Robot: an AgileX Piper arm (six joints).
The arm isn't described. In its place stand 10 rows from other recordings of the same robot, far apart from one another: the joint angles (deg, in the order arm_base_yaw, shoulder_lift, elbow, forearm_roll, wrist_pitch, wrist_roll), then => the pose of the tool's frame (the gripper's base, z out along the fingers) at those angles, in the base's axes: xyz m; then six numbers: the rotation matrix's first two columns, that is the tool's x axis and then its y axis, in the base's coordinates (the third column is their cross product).
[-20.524 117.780 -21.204 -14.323 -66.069 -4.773] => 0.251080 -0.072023 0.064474 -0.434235 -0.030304 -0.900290 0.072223 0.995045 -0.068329
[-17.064 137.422 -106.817 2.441 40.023 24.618] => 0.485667 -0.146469 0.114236 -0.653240 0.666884 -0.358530 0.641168 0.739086 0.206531
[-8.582 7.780 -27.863 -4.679 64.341 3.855] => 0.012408 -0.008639 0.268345 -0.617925 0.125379 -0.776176 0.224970 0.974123 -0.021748
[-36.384 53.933 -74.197 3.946 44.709 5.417] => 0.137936 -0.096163 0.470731 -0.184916 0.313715 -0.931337 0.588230 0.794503 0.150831
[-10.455 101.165 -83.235 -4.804 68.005 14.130] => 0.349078 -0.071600 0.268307 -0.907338 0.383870 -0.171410 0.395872 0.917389 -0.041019
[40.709 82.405 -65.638 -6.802 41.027 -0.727] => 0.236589 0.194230 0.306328 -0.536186 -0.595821 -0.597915 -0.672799 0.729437 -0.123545
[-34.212 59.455 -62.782 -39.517 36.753 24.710] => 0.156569 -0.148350 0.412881 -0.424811 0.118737 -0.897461 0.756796 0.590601 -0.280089
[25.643 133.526 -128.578 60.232 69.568 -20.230] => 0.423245 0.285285 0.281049 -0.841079 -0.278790 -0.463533 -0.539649 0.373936 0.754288
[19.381 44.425 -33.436 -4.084 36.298 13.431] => 0.137447 0.044284 0.282841 -0.677190 -0.051805 -0.733982 -0.185808 0.977230 0.102458
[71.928 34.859 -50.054 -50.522 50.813 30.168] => 0.078912 0.066332 0.401036 -0.019273 -0.388344 -0.921313 -0.592312 0.746808 -0.302397
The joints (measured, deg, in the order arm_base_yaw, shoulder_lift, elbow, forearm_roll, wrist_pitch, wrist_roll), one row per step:
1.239 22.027 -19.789 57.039 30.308 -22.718
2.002 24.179 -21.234 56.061 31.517 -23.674
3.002 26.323 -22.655 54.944 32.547 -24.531
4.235 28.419 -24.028 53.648 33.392 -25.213
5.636 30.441 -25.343 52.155 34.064 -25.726
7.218 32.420 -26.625 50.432 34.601 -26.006
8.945 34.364 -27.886 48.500 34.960 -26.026
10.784 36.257 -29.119 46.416 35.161 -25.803
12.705 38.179 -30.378 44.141 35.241 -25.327
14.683 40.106 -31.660 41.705 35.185 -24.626
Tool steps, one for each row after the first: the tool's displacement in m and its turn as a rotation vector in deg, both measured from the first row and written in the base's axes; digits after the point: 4 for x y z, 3 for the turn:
0.0041 0.0022 0.0035 -1.877 0.911 1.966
0.0084 0.0045 0.0067 -3.793 1.759 4.016
0.0126 0.0071 0.0096 -5.735 2.551 6.116
0.0168 0.0098 0.0119 -7.735 3.269 8.208
0.0210 0.0128 0.0140 -9.786 3.958 10.311
0.0252 0.0159 0.0157 -11.851 4.595 12.340
0.0294 0.0194 0.0173 -13.892 5.163 14.276
0.0338 0.0230 0.0188 -15.948 5.703 16.113
0.0383 0.0270 0.0202 -18.009 6.158 17.816

